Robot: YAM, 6 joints.
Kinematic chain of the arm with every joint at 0, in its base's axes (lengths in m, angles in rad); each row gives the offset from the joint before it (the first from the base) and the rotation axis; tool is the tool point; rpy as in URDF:
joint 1: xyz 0 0 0.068 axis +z
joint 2: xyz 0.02 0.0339 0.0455 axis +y
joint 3: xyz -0.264 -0.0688 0 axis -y
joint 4: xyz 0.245 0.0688 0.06 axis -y
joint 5: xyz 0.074 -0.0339 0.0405 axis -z
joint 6: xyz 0.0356 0 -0.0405 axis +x
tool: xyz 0 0 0 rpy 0 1.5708 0
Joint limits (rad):
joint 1: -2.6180..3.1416
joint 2: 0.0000..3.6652
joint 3: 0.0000..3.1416
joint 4: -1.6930..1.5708
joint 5: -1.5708..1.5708
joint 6: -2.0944..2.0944
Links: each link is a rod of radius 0.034 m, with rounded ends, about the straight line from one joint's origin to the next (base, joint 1, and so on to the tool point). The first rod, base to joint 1, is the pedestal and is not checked.
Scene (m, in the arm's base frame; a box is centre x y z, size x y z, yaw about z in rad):
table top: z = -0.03
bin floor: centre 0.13 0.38 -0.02 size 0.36 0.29 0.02 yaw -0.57
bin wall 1: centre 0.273 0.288 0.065 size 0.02 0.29 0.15 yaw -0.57
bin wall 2: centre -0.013 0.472 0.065 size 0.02 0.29 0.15 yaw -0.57
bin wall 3: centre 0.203 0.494 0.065 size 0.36 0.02 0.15 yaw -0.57
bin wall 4: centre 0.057 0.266 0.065 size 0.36 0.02 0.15 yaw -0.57
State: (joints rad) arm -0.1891 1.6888 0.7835 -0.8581 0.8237 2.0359
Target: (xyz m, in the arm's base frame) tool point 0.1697 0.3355 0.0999
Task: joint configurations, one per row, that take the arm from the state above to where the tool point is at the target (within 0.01 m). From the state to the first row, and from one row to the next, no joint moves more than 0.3 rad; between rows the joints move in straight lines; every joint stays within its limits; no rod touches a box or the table.
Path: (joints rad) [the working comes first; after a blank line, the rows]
Joints at the target: 1.1629 2.0905 1.2496 -0.5704 0.6909 2.0359
Straight joint move there: touches bin wall 1.

1: 0.0816 1.7009 0.9029 -0.8040 0.8013 2.0359
2: 0.3523 1.7130 1.0224 -0.7498 0.7789 2.0359
3: 0.6230 1.7250 1.1418 -0.6957 0.7566 2.0359
4: 0.8937 1.7371 1.2613 -0.6415 0.7342 2.0359
5: 1.1644 1.7492 1.3807 -0.5874 0.7118 2.0359
6: 1.1636 1.9199 1.3152 -0.5789 0.7014 2.0359
7: 1.1629 2.0905 1.2496 -0.5704 0.6909 2.0359

